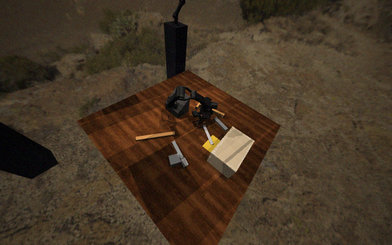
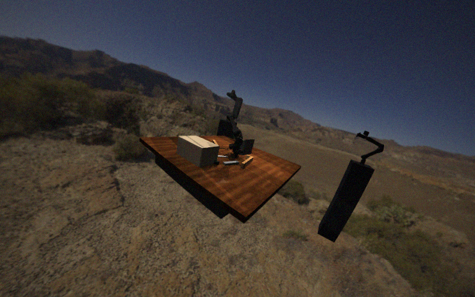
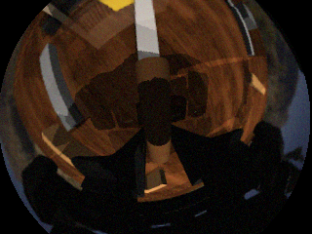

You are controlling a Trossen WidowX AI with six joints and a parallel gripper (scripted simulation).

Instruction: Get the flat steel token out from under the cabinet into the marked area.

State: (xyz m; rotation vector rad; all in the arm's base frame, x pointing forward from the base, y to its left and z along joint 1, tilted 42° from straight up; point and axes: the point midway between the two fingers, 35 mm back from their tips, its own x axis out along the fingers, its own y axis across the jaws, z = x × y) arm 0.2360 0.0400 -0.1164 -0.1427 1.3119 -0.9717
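Right now my gripper tip is 170 mm short of the grey bar and 90 mm to the right of it. The rest, counted from my gripper tip: steel token (340 mm ahead, 110 mm to the right, 10 mm below); then wooden stick (410 mm to the right, 140 mm behind); then grey scraper (390 mm to the right, 120 mm ahead).
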